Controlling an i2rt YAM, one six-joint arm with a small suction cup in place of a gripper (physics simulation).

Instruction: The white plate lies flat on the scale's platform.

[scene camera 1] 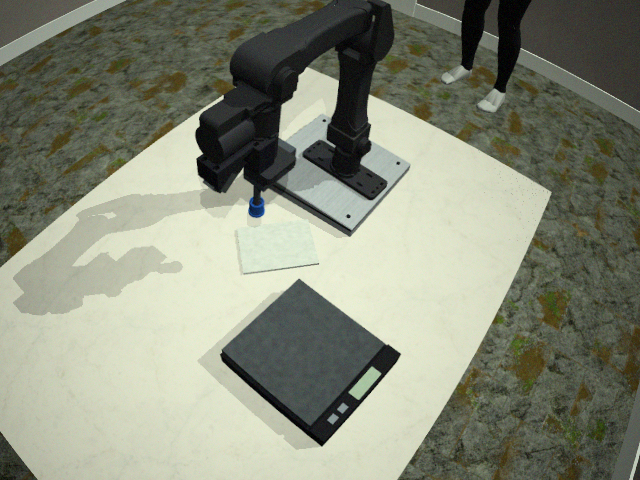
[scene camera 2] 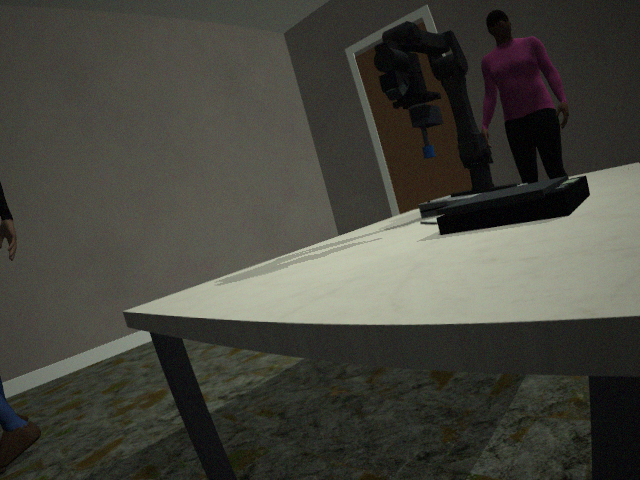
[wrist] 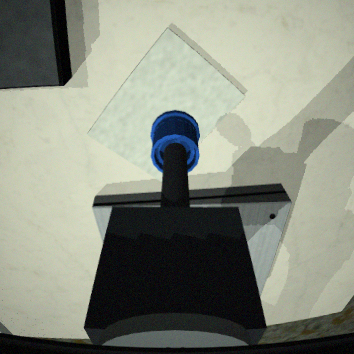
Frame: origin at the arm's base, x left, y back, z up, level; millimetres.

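Seen in the pictures: hand at its tool point: (scene camera 1: 256, 211) (scene camera 2: 429, 157) (wrist: 174, 132); arm's base at its link origin: (scene camera 1: 344, 170) (scene camera 2: 483, 192).
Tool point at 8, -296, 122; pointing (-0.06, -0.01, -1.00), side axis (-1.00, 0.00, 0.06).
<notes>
Pixels of each thing's middle, then the offset from my tool point to it, as dx, dy, dz. Level surfaces: height alone.
- white plate at the middle of its body: (wrist: 163, 113) (scene camera 1: 276, 245) +4, +49, -149
- black scale at the middle of its body: (scene camera 1: 310, 358) (scene camera 2: 516, 202) +216, -108, -130
- pale table at its surface level: dz -152
The white plate (scene camera 1: 278, 246) (wrist: 165, 90) is a thin pale square lying flat on the table, between the robot's base and the scale, apart from both. The black scale (scene camera 1: 305, 348) (scene camera 2: 506, 209) (wrist: 27, 45) has a dark grey, bare platform; its display and two buttons show in scene camera 1. My gripper (scene camera 1: 256, 208) (scene camera 2: 428, 151) (wrist: 175, 127), a small blue suction cup, points down and hangs well above the table with nothing on it, so it is open. In the wrist view it covers part of the plate's near edge. I cannot tell the plate clearly in scene camera 2.
The arm stands on a silver base plate (scene camera 1: 330, 206) (wrist: 265, 235) behind the white plate. The pale table (scene camera 1: 129, 361) (scene camera 2: 336, 289) ends at the right beyond the scale. The arm's shadow falls on the table at the left in scene camera 1. People stand away from the table.
</notes>
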